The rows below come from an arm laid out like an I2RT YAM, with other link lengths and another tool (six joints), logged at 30 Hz.
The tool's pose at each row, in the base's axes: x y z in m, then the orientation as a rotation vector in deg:
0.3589 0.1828 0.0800 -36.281 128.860 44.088
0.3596 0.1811 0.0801 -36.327 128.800 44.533
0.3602 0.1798 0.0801 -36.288 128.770 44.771
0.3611 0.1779 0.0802 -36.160 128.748 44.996
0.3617 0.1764 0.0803 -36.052 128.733 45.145
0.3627 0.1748 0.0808 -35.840 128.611 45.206
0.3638 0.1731 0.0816 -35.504 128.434 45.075
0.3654 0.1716 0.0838 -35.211 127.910 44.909
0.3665 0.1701 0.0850 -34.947 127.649 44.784
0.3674 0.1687 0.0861 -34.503 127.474 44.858
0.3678 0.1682 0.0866 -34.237 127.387 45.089
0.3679 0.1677 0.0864 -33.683 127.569 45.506
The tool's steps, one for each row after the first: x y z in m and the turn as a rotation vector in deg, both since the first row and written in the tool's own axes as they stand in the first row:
-0.0002 -0.0016 -0.0009 -0.338 -0.022 0.095
-0.0003 -0.0029 -0.0015 -0.499 -0.057 0.185
-0.0005 -0.0048 -0.0025 -0.623 -0.120 0.327
-0.0006 -0.0062 -0.0033 -0.698 -0.172 0.435
-0.0013 -0.0077 -0.0042 -0.684 -0.362 0.534
-0.0022 -0.0093 -0.0053 -0.497 -0.655 0.624
-0.0045 -0.0106 -0.0070 -0.316 -1.238 0.538
-0.0058 -0.0119 -0.0082 -0.159 -1.576 0.554
-0.0069 -0.0131 -0.0094 -0.087 -1.904 0.778
-0.0074 -0.0135 -0.0099 -0.178 -2.078 0.982
-0.0072 -0.0140 -0.0101 -0.303 -2.121 1.529

